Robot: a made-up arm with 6 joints. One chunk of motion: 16 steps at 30 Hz.
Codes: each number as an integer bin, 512 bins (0 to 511) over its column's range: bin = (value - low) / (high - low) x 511, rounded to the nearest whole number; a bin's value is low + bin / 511 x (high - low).
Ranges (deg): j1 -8..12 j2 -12..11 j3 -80..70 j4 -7..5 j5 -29..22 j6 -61..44
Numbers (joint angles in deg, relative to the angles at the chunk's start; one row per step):
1: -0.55 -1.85 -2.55 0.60 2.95 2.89
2: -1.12 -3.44 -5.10 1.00 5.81 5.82
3: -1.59 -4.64 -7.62 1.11 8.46 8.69
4: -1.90 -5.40 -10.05 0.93 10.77 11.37
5: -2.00 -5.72 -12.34 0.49 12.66 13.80
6: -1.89 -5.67 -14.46 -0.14 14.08 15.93
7: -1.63 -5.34 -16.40 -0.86 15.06 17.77
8: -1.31 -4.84 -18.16 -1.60 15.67 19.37
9: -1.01 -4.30 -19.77 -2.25 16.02 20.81
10: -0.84 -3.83 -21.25 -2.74 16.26 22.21
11: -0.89 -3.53 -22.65 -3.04 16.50 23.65
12: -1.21 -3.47 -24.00 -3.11 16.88 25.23
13: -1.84 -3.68 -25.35 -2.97 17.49 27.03
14: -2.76 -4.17 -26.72 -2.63 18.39 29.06
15: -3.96 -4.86 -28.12 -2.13 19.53 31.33
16: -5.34 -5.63 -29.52 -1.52 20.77 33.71
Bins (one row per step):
1: 190 226 264 324 320 311
2: 176 190 255 341 349 325
3: 164 164 247 345 375 339
4: 156 147 238 338 398 352
5: 153 140 230 319 417 364
6: 156 141 223 292 432 374
7: 163 148 217 261 441 383
8: 171 159 211 230 448 391
9: 179 171 205 202 451 398
10: 183 182 200 181 453 405
11: 182 188 195 169 456 412
12: 173 190 191 166 460 420
13: 157 185 186 172 466 428
14: 134 174 182 186 475 438
15: 103 159 177 207 486 449
16: 68 142 172 233 499 461

